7 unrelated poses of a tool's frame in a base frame.
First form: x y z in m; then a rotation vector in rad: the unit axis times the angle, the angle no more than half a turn.
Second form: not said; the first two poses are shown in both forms.
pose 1, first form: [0.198, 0.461, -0.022, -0.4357, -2.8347, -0.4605]
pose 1, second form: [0.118, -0.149, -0.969, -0.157, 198, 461, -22]
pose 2, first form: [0.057, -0.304, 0.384, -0.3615, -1.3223, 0.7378]
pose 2, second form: [0.712, -0.163, -0.596, 0.333, 57, -304, 384]
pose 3, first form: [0.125, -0.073, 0.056, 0.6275, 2.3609, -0.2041]
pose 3, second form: [0.338, 0.241, 0.906, -0.078, 125, -73, 56]
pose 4, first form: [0.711, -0.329, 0.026, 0.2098, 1.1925, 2.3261]
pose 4, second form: [0.257, 0.077, 0.440, 0.857, 711, -329, 26]
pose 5, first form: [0.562, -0.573, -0.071, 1.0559, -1.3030, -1.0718]
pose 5, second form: [0.544, 0.445, -0.549, -0.452, 562, -573, -71]
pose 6, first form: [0.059, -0.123, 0.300, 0.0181, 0.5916, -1.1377]
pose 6, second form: [0.801, 0.008, 0.276, -0.531, 59, -123, 300]
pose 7, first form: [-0.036, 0.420, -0.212, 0.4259, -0.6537, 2.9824]
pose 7, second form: [0.029, 0.138, -0.212, 0.967, -36, 420, -212]
